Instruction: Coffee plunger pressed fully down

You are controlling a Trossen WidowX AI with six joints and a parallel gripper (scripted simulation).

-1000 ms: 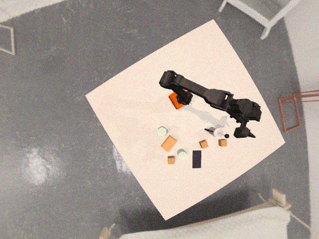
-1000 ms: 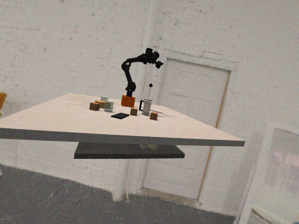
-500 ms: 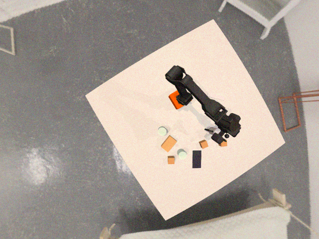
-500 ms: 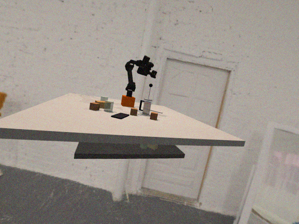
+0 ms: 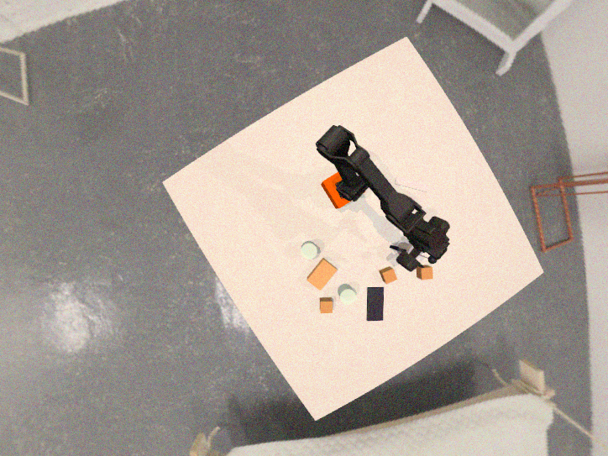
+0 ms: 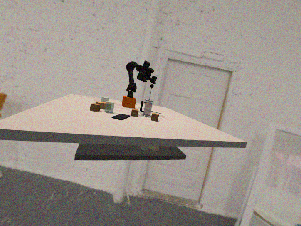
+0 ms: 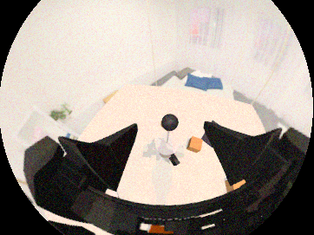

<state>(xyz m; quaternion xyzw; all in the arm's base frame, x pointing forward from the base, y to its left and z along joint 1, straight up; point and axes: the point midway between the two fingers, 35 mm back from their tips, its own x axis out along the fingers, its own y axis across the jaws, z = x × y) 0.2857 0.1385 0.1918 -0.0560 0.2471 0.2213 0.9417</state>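
The coffee press lies 150 mm below my gripper tip and 10 mm ahead of it. From my gripper tip the other things lie so: dark flat slab 270 mm below, 200 mm ahead, 190 mm to the right.
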